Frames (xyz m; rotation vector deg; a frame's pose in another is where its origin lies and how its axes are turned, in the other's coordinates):
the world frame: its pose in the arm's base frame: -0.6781 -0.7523 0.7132 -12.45 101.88 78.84
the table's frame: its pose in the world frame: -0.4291 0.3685 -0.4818 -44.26 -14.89 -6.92
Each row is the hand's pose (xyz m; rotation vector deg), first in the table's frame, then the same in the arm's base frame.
Working: the table's frame: its pose in the arm's base frame: -0.8779 -1.1753 1.2904 -29.66 53.99 105.88

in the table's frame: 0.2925 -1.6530 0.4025 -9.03 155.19 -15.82
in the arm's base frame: 0.4876 -0.2976 0.7032 134.48 -76.82 12.12
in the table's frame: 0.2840 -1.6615 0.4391 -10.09 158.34 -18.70
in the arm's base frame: 0.5008 -0.2714 0.7282 134.99 -73.85 16.71
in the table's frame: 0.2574 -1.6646 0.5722 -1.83 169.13 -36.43
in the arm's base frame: 0.5222 -0.1806 0.8269 134.99 -70.86 41.53
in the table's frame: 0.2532 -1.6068 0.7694 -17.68 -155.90 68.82
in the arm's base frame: 0.4823 -0.0410 0.9724 134.60 -69.34 83.57
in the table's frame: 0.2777 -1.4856 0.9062 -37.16 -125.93 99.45
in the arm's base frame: 0.3699 0.0519 1.0852 -110.59 58.71 -105.02
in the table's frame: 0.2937 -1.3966 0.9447 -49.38 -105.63 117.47
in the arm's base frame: 0.2852 0.0701 1.1316 -89.01 50.51 -104.33
